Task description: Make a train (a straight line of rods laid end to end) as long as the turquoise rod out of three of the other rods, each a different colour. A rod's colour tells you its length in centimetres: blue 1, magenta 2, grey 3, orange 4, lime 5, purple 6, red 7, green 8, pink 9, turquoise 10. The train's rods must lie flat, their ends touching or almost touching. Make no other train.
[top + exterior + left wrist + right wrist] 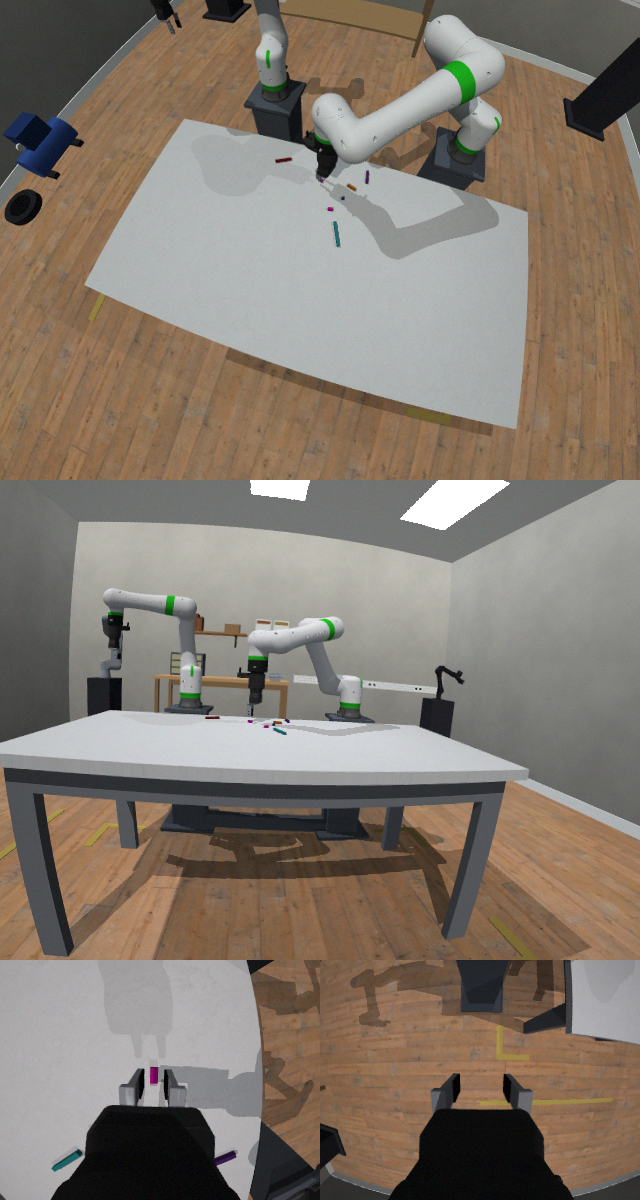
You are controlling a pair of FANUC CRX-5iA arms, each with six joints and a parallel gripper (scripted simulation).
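The blue rod is 12 cm to the left of my left hand, 5 cm ahead of it and 4 cm below it. The rest, counted from my left hand: purple rod (18 cm to the left, 9 cm behind, 4 cm below); then orange rod (13 cm to the left, 4 cm below, 2 cm behind); then red rod (19 cm to the right, 4 cm below, 4 cm behind).
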